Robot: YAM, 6 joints.
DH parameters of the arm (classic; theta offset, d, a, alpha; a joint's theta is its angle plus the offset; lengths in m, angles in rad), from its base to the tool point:
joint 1: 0 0.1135 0.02 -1.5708
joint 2: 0 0 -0.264 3.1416
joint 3: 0.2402 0 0.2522 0
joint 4: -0.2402 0 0.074 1.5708
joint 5: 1.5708 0 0 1.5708
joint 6: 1.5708 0.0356 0 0
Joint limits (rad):
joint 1: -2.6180..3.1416
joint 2: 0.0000..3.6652
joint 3: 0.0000..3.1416
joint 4: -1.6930..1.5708
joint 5: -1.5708..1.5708
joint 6: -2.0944..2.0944
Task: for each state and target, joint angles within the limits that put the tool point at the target. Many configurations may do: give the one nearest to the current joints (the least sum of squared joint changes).
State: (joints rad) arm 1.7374 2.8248 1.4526 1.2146 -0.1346 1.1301
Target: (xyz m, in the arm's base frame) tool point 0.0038 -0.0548 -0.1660
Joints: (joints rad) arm 1.7337 3.6266 0.5226 0.8877 -0.1449 1.1301
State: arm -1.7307 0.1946 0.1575 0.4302 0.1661 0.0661
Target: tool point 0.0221 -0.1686 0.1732
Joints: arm -1.4220 0.7747 0.1412 0.3718 0.0883 0.0661
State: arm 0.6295 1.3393 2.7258 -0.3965 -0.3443 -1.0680
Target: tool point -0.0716 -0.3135 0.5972
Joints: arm 1.3791 0.7997 2.8656 -0.6046 -0.3008 -1.0680
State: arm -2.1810 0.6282 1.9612 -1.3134 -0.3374 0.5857
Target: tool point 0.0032 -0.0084 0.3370
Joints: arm -2.1920 0.4605 1.1072 -1.6097 -0.2120 0.5857
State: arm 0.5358 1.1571 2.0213 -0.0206 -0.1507 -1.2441
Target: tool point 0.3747 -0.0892 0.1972
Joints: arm -0.2408 1.7959 1.1910 -0.2648 -0.0767 -1.2441
